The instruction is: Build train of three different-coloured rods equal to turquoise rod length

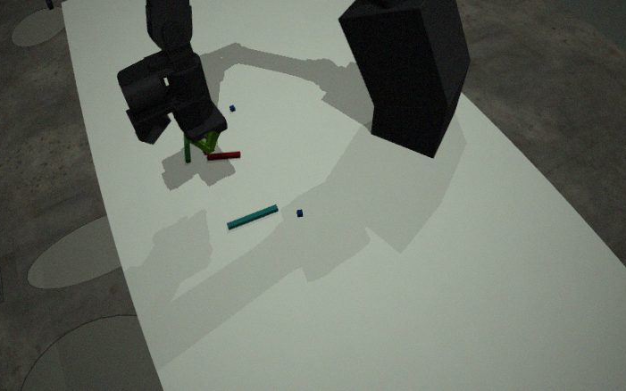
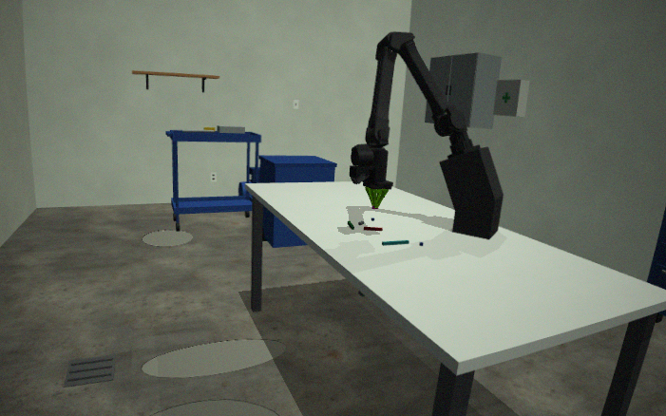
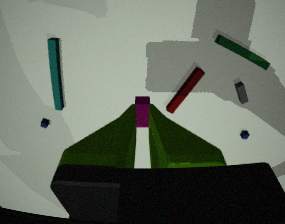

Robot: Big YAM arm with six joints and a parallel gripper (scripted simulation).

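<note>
Right now the grey rod is 10 mm behind my hand, 140 mm to the right of it and 100 mm below it. From my hand the other things lie so: turquoise rod: 30 mm behind, 110 mm to the left, 100 mm below; magenta rod: 10 mm below; red rod: 30 mm behind, 60 mm to the right, 100 mm below.
</note>
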